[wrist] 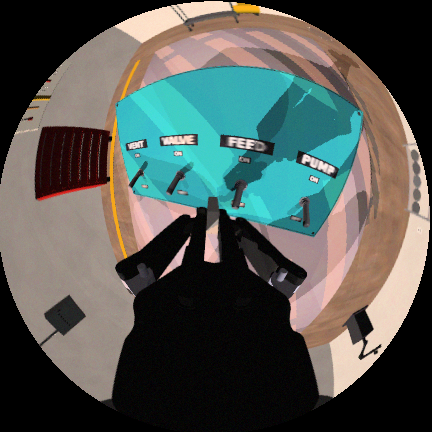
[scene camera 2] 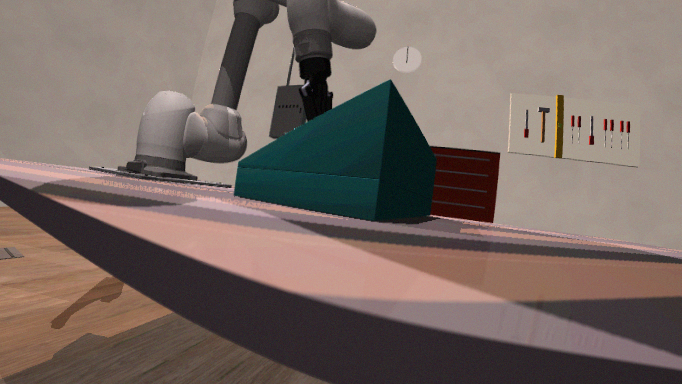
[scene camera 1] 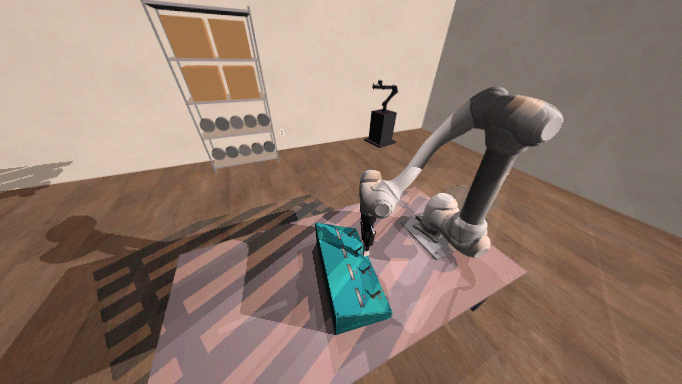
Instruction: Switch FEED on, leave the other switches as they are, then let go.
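Seen in the pictures: gripper, fingertip midpoint: (wrist: 211, 204) (scene camera 1: 365, 255); arm's base, origin of the base link: (scene camera 2: 159, 175) (scene camera 1: 431, 228).
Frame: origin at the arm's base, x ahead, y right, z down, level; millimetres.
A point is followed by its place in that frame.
Observation:
The teal switch panel (scene camera 1: 335, 280) @(z -151, x 781, y 2 mm) (scene camera 2: 320, 160) @(z -57, x 609, y 316 mm) (wrist: 200, 95) @(z -143, x 734, y 81 mm) is a sloped box on the pink table (scene camera 1: 475, 275) @(z 11, x 95, y -331 mm) (scene camera 2: 200, 235) @(z 11, x 615, y 545 mm). In the wrist view its FEED lever (wrist: 239, 195) @(z -106, x 565, y 100 mm) points down, away from its ON label (wrist: 244, 160) @(z -99, x 619, y 117 mm). The VENT lever (wrist: 136, 179) @(z -99, x 647, y -122 mm), VALVE lever (wrist: 175, 183) @(z -101, x 607, y -10 mm) and PUMP lever (wrist: 306, 212) @(z -106, x 526, y 208 mm) also point away from their ON labels. My gripper (scene camera 1: 367, 252) @(z -96, x 556, y 49 mm) (wrist: 211, 204) @(z -96, x 556, y 49 mm) is shut and empty. Its tips are at the panel's lower edge, between the VALVE and FEED levers and nearer FEED; contact cannot be told. The panel hides the tips in scene camera 2.
The arm's base plate (scene camera 1: 436, 248) @(z -1, x 121, y -112 mm) is fixed to the table beside the panel. A shelf rack (scene camera 1: 200, 8), a black stand (scene camera 1: 382, 128) (wrist: 360, 325), a red cabinet (scene camera 2: 465, 185) (wrist: 70, 162) and a grey box on a pole (scene camera 2: 286, 112) (wrist: 65, 315) are farther off.

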